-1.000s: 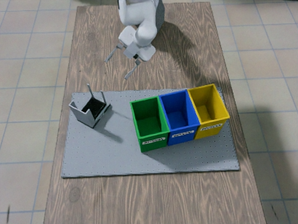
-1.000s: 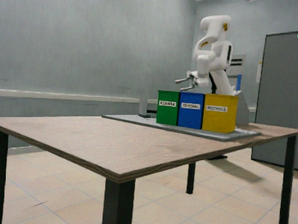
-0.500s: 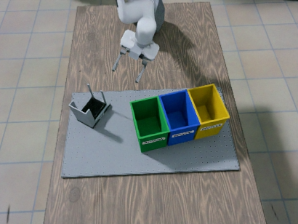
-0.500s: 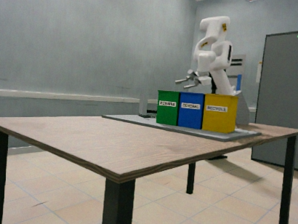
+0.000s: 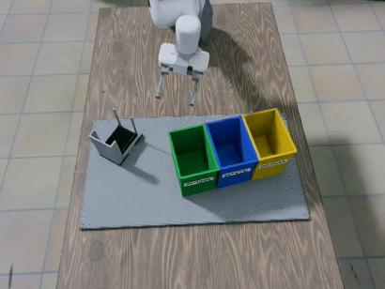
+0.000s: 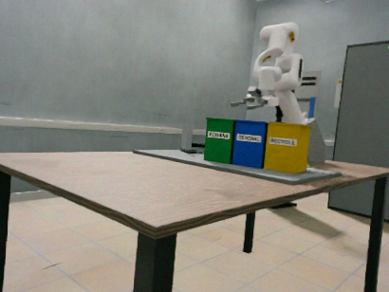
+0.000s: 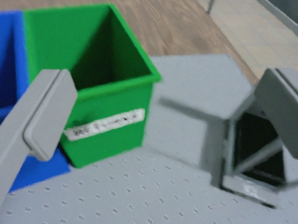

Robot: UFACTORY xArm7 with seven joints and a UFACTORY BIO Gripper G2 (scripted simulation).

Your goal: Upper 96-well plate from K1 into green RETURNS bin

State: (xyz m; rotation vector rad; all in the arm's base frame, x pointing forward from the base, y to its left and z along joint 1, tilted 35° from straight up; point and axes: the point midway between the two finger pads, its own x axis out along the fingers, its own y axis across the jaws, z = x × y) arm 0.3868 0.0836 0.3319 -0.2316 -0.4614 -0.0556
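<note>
My gripper is now 80 mm short of the black 96-well plate, 220 mm to the left of it and 210 mm above it. Round my hand: green returns bin: 160 mm ahead, 70 mm to the left, 160 mm below; then yellow bin: 60 mm ahead, 320 mm to the left, 160 mm below; then blue bin: 110 mm ahead, 190 mm to the left, 160 mm below.
</note>
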